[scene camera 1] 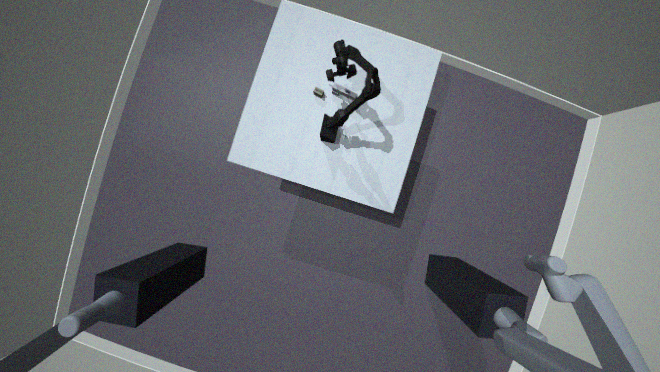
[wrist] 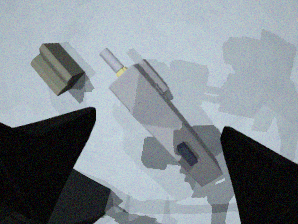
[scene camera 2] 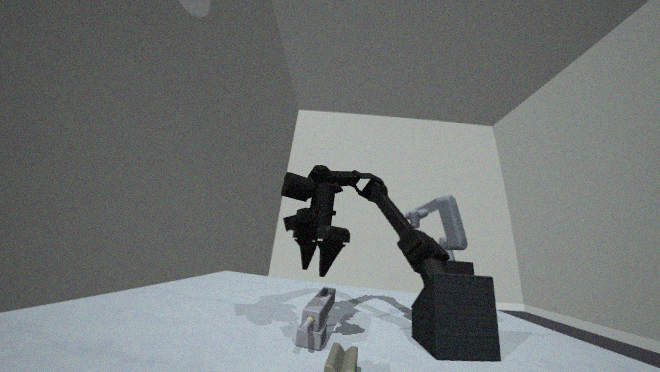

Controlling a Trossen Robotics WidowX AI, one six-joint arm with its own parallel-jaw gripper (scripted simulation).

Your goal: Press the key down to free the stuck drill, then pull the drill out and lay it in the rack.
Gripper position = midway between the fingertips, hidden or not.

The gripper [scene camera 2: 312, 272] is open and holds nothing. Further things: an olive rack [wrist: 54, 65] and a long grey block [scene camera 2: 319, 307].
The gripper also shows in the wrist view [wrist: 161, 123].
